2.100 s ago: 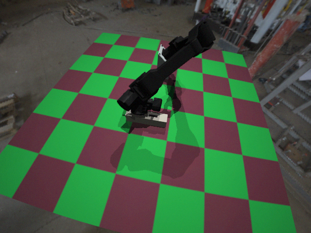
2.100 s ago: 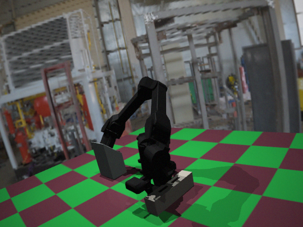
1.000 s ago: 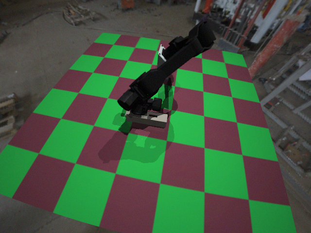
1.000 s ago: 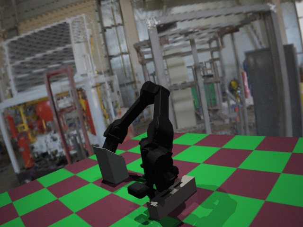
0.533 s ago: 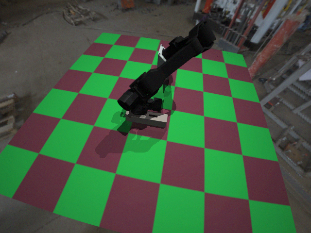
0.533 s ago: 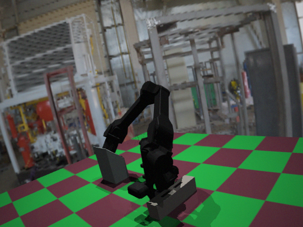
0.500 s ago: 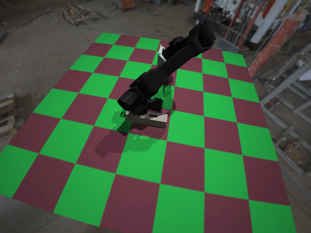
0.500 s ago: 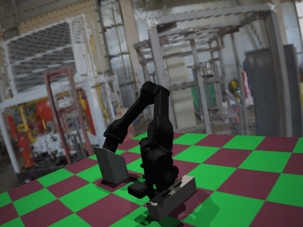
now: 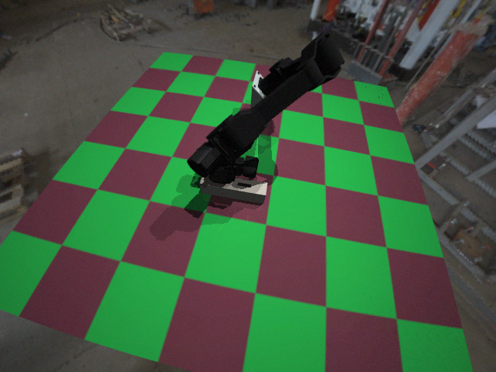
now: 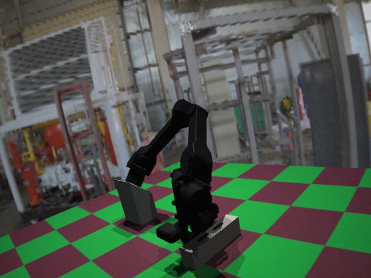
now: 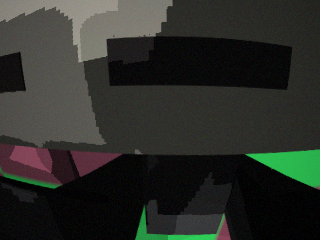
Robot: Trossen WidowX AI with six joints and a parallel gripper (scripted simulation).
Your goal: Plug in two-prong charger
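The black two-prong charger lies 2 cm ahead of my gripper tip and 1 cm above it.
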